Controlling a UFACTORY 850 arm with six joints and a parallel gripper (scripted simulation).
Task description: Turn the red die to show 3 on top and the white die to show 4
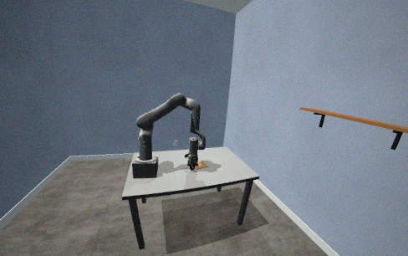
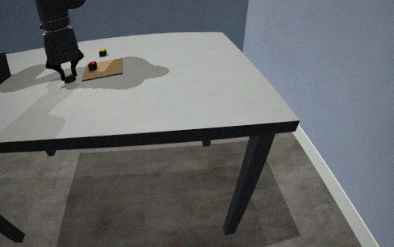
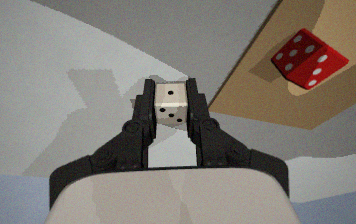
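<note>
The yellow die lies 3 cm ahead of my hand, 22 cm to the left of it and 1 cm below it. Round my hand: tan mat (9 cm ahead, 9 cm to the left, 2 cm below); white die (1 cm below); red die (5 cm ahead, 8 cm to the left, 1 cm below).
</note>
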